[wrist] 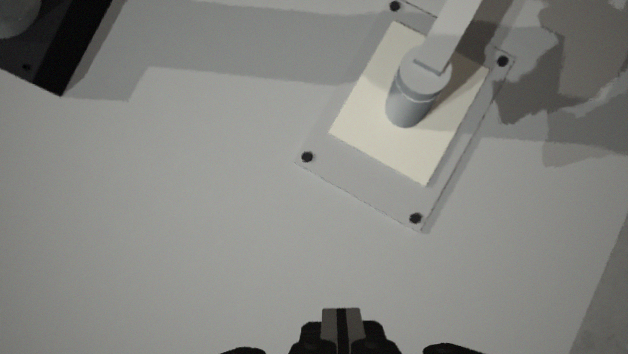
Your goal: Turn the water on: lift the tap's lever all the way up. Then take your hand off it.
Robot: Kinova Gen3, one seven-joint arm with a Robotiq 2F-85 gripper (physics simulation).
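Frame: origin at the arm's base, x right, y up, z back, level; millimetres.
Seen in the pictures: gripper, between the fingertips: (341,334); arm's base, origin of its link: (4,0).
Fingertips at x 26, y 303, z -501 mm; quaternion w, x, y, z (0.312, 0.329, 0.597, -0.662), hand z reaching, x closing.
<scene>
Offsets run from my fingertips to a thing's top centre. "*": to the spot under its first point. Level surfaces: height alone.
The tap is a grey cylinder {* dx -166, dy -248, dz +33 mm} (411,102) that stands on a cream plate at the upper right of the wrist view. A light grey flat lever {dx -245, dy -211, dz +43 mm} (451,32) is joined to the cylinder's top and runs up and out of the top edge of the view, so its far end is hidden. How far the lever is raised I cannot tell. My gripper (341,334) is at the bottom middle, shut and with nothing between its fingers. It is apart from the tap and the lever in the picture.
The cream plate {* dx -139, dy -353, dz +33 mm} (385,145) lies on a grey base plate {* dx -88, dy -359, dz +32 mm} (361,182) with dark bolts at its corners. A dark box-like thing (70,55) stands at the upper left. The pale surface {dy -367 mm} (175,210) ends at an edge on the lower right. Shadows fall across the top and right.
</scene>
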